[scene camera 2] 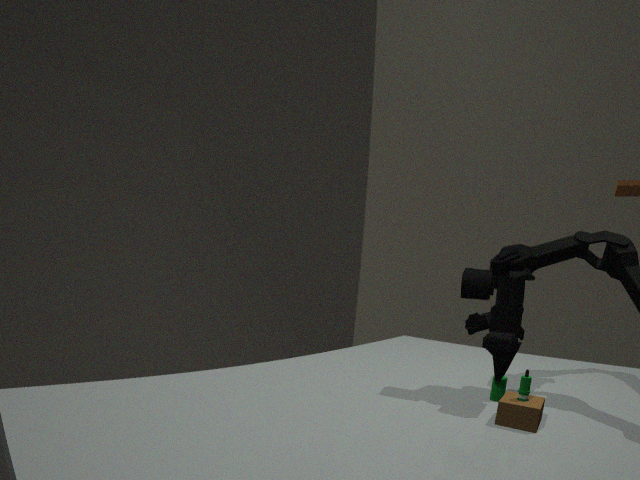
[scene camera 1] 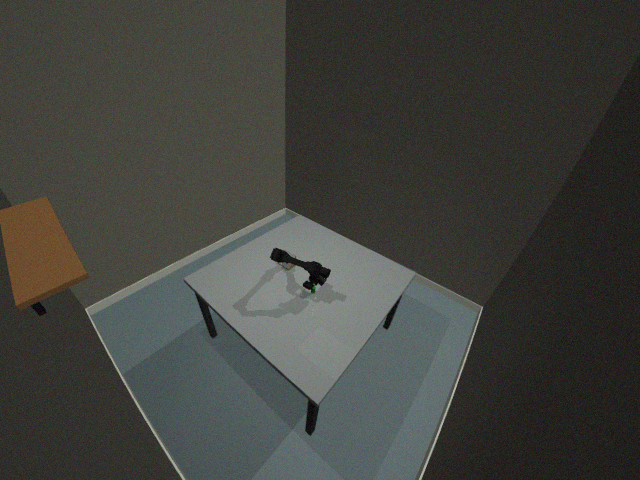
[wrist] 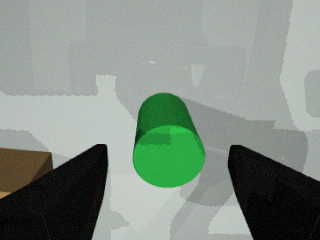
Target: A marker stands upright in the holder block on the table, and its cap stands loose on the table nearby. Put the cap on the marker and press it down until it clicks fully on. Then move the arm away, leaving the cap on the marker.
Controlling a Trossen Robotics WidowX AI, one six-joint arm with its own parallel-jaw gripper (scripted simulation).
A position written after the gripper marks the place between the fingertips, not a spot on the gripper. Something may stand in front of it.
Observation:
In view: the gripper (scene camera 2: 499, 378), a cap (wrist: 168, 152) and a holder block (scene camera 2: 518, 417).
The gripper shows as well in the wrist view (wrist: 169, 154).

